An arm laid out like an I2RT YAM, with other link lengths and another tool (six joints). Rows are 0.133 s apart.
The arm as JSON. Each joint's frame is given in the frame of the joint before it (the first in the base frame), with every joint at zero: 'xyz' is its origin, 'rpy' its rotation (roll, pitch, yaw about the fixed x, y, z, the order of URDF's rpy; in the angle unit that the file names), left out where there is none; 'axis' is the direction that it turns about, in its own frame. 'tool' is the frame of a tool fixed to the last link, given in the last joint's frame.
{
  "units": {
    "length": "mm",
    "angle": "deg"
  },
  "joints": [
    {
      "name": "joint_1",
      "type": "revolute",
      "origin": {
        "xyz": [
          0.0,
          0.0,
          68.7
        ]
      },
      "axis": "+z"
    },
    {
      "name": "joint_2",
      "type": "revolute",
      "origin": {
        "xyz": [
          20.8,
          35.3,
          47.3
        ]
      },
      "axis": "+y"
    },
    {
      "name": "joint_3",
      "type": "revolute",
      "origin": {
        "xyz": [
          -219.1,
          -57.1,
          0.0
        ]
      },
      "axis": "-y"
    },
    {
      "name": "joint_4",
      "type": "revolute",
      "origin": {
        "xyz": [
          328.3,
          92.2,
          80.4
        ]
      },
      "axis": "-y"
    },
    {
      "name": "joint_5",
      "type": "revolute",
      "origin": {
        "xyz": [
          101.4,
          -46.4,
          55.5
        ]
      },
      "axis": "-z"
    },
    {
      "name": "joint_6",
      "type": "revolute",
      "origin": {
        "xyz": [
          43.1,
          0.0,
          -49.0
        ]
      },
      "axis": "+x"
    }
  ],
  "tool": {
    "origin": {
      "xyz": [
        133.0,
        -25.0,
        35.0
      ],
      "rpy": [
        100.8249,
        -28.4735,
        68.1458
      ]
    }
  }
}
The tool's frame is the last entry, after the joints.
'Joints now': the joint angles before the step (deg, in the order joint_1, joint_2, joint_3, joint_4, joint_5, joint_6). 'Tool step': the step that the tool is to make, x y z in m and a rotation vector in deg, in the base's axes. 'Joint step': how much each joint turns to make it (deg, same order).
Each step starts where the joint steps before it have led.
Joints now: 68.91 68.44 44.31 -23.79 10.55 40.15
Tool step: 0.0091 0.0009 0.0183 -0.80 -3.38 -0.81
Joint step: 0.05 0.41 2.30 -1.07 3.12 -1.73
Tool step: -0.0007 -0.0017 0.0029 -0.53 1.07 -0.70
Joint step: -0.02 0.37 1.53 -2.30 -0.14 1.08
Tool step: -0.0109 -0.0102 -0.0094 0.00 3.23 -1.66
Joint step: 0.62 -1.74 -1.39 -2.36 -0.80 3.79
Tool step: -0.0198 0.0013 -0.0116 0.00 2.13 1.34
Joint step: 2.07 -0.78 -1.63 -0.25 -1.09 1.88
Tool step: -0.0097 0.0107 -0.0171 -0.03 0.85 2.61
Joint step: 0.98 2.29 -0.91 3.06 -1.64 -0.79
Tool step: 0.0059 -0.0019 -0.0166 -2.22 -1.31 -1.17
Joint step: 0.03 3.20 0.08 1.44 2.25 -0.22
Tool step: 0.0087 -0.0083 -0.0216 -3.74 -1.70 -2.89
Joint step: 0.04 4.44 0.68 0.48 3.92 0.84
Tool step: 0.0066 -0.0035 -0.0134 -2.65 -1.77 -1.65
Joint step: 0.11 3.74 1.04 0.64 3.04 0.16
